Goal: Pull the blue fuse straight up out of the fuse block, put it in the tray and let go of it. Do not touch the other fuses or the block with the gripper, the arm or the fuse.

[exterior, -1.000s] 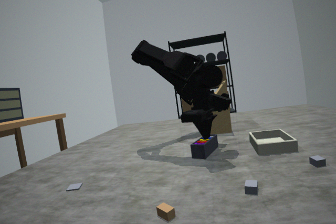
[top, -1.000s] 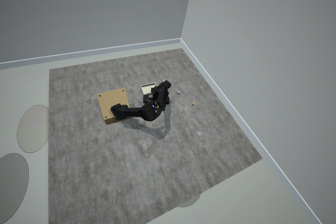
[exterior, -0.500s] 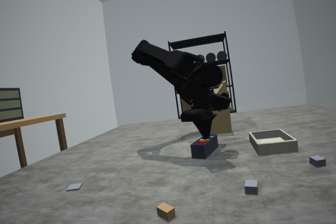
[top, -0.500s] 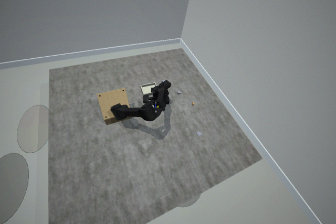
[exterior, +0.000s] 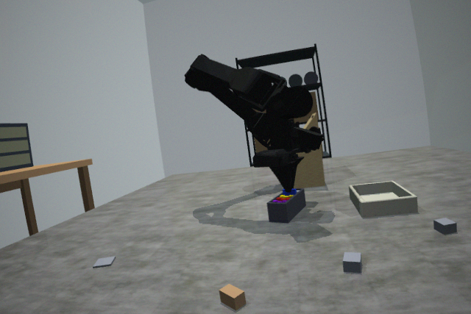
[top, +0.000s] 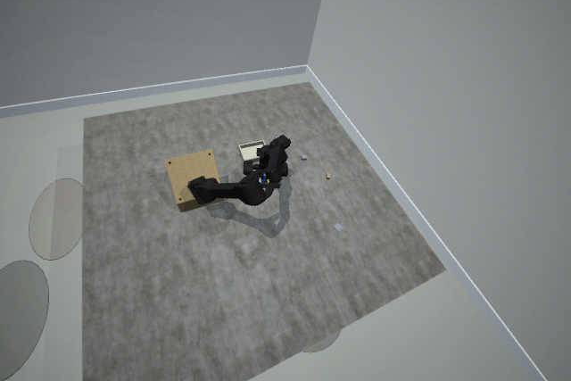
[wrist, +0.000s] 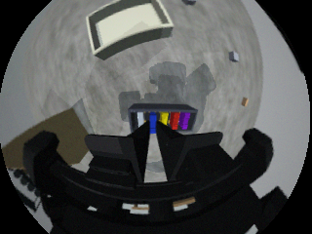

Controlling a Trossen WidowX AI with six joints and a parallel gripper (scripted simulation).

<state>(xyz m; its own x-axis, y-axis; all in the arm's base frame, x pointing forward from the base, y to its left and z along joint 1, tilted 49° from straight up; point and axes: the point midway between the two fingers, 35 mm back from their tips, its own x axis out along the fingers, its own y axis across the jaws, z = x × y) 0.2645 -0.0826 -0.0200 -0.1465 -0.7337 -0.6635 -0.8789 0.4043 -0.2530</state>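
Now: the beige tray 40 mm ahead of my gripper tip, 180 mm to the left of it and 40 mm below it. Round my gripper tip: flat grey tile 190 mm ahead, 330 mm to the right, 40 mm below; then blue fuse 10 mm below.
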